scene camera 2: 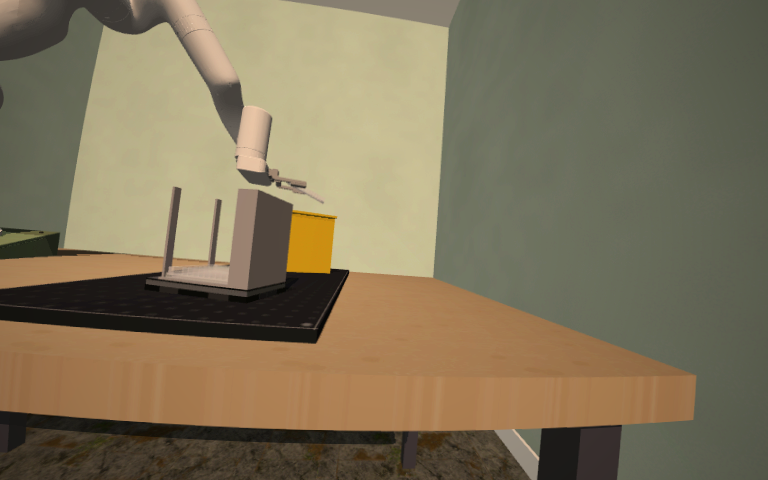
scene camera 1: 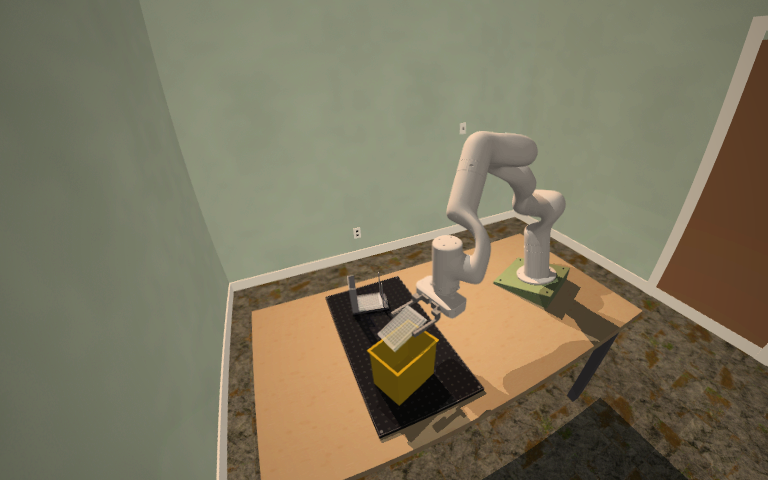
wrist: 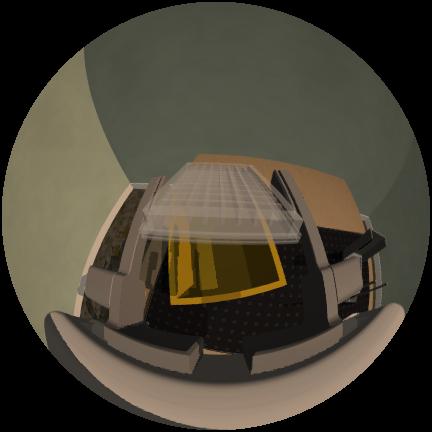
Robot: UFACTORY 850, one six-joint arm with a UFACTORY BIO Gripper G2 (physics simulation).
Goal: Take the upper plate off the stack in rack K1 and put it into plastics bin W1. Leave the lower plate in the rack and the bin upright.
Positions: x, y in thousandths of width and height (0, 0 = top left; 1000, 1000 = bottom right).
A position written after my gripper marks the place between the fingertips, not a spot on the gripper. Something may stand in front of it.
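Scene:
My gripper: visible in scene camera 1 (524, 678), in scene camera 2 (399, 393) and in the wrist view (508, 411). Yellow bin W1: visible in scene camera 1 (519, 780), in scene camera 2 (406, 495) and in the wrist view (459, 631).

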